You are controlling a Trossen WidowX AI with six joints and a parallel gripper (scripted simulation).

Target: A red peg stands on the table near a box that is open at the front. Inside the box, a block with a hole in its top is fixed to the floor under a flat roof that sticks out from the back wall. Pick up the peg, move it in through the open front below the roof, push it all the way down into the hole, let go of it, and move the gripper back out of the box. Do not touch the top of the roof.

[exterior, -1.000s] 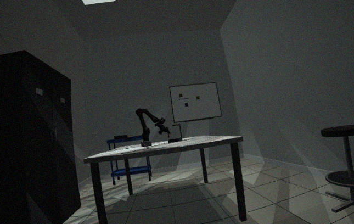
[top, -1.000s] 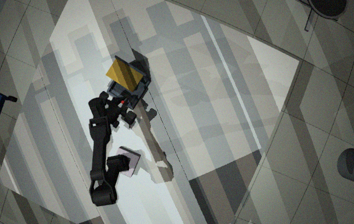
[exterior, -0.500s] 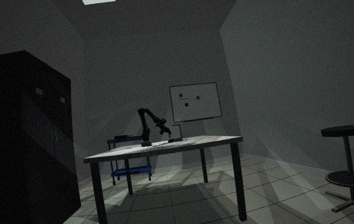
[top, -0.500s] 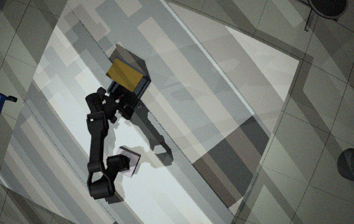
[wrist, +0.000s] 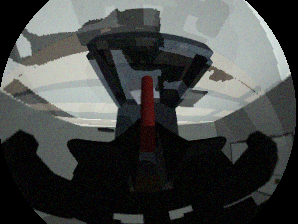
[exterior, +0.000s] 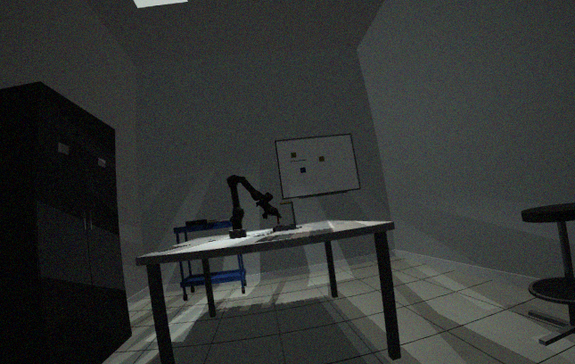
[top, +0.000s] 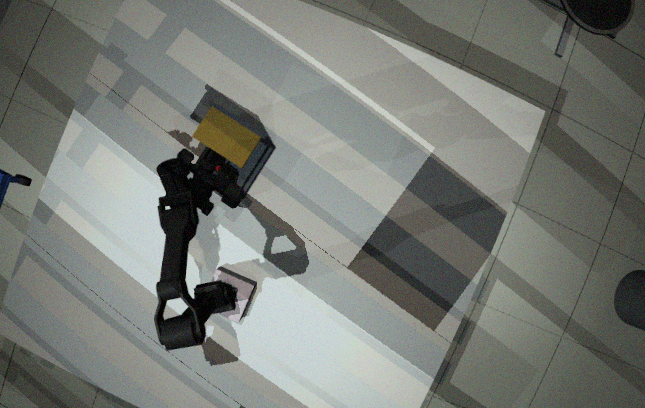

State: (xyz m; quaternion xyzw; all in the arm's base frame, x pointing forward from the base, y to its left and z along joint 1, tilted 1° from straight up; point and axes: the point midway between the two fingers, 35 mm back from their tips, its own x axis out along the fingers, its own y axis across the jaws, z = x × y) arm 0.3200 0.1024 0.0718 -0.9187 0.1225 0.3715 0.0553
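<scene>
Now: the yellow roof 50 mm ahead of my gripper tip and 110 mm above it. Also, from my gripper tip: red peg: 30 mm behind, 10 mm to the left, 10 mm below.
</scene>
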